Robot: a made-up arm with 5 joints.
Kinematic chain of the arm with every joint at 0, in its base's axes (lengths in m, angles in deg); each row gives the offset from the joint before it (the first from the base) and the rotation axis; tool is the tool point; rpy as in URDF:
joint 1: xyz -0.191 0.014 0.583 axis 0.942 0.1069 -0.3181
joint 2: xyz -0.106 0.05 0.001 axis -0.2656 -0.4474 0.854
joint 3: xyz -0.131 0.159 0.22 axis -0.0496 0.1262 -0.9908
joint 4: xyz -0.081 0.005 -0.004 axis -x
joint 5: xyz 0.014 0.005 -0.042 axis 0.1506 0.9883 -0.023
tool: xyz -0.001 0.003 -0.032 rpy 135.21 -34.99 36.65
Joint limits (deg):
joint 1: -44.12..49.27
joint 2: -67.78..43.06
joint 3: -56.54..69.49
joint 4: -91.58..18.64
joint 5: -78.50..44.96
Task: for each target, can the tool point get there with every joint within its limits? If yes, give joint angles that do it. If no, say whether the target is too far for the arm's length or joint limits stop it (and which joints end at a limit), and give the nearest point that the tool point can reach.
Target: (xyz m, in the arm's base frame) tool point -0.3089 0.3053 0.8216
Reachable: yes | joints -8.49 -42.56 -35.56 -75.58 -36.88
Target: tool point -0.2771 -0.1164 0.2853
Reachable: no: joint limits stop it (at a limit: joint 1, joint 2, joint 3) | nearest point -0.5304 0.0067 0.5950 | short by 0.419 m
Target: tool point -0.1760 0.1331 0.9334
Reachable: yes | joints 28.17 -42.84 15.64 -69.45 -53.27
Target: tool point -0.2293 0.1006 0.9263
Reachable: yes | joints 38.85 -43.49 -6.67 -17.16 -15.35
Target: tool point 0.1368 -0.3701 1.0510
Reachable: no: too far | nearest point -0.0366 -0.0931 0.8998 | short by 0.360 m
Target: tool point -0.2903 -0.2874 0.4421
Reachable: no: joint limits stop it (at a limit: joint 1, joint 2, joint 3) | nearest point -0.5347 -0.0090 0.6040 | short by 0.404 m
